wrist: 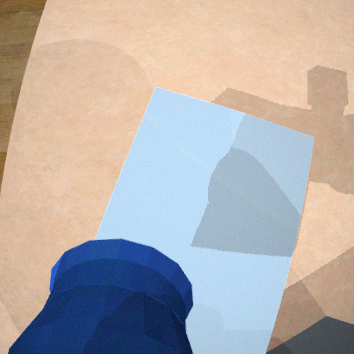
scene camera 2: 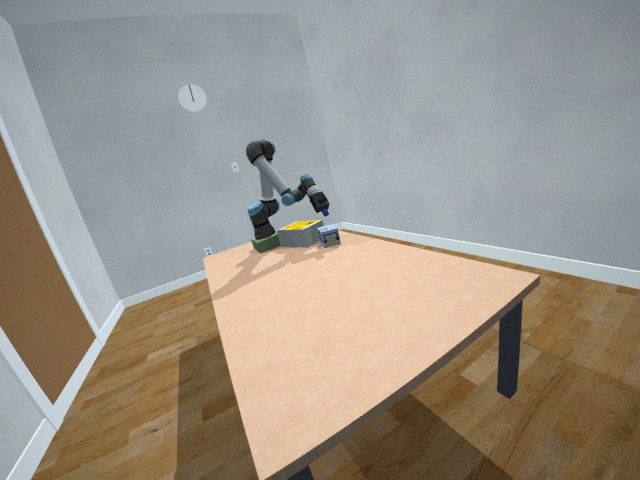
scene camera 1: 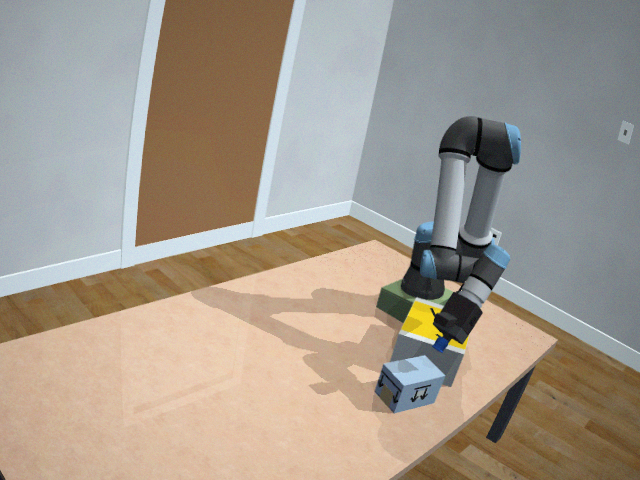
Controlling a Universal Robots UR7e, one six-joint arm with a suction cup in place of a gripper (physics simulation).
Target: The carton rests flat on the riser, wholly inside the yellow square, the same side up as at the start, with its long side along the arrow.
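Note:
The light blue carton (scene camera 1: 410, 384) (scene camera 2: 329, 236) (wrist: 200, 200) stands on the table in front of the grey riser (scene camera 1: 451, 364) (scene camera 2: 297, 238) (wrist: 327, 342), off the riser. Its plain face is up, and the black arrows on its sides point down. The yellow square (scene camera 1: 417, 324) (scene camera 2: 298, 226) on the riser's top bears no carton. Its black arrow is mostly hidden by the wrist in scene camera 1. My gripper, a blue suction cup (scene camera 1: 439, 347) (scene camera 2: 326, 213) (wrist: 122, 265), is open and holds nothing. It hangs above the carton's level, near its riser end, apart from it.
The arm's base stands on a green block (scene camera 1: 392, 305) (scene camera 2: 265, 243) behind the riser. The table (scene camera 1: 232, 413) (scene camera 2: 361, 310) (wrist: 90, 75) has its near edge a short way from the carton in scene camera 1. The arm's shadow falls across the carton and table.

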